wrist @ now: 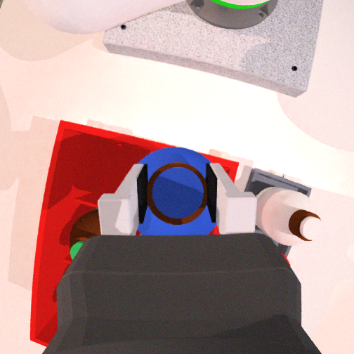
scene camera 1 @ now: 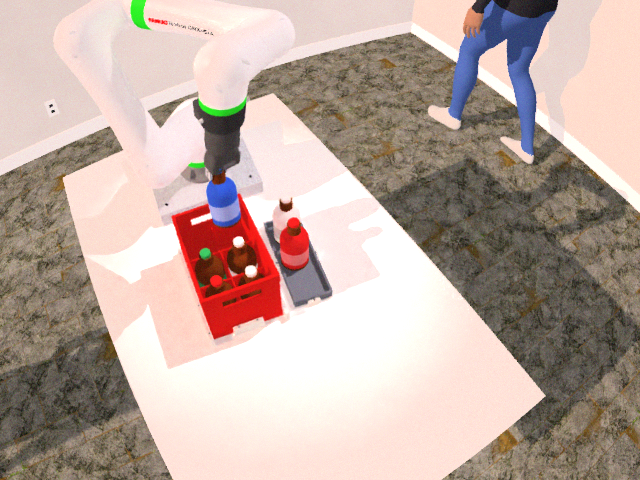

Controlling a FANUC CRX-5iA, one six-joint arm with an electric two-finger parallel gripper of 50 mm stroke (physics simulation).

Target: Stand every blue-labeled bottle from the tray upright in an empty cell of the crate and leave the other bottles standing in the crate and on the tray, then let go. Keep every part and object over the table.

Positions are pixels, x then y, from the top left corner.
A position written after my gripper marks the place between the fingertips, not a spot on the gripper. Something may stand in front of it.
Labels:
my gripper: wrist 176, 181; scene camera 1 216, 173
blue-labeled bottle: wrist 176, 195; scene camera 1 221, 192
white bottle: wrist; scene camera 1
green-capped bottle: wrist 87, 225; scene camera 1 208, 265
same spot on white bottle: (wrist: 290, 217) = (scene camera 1: 280, 208)

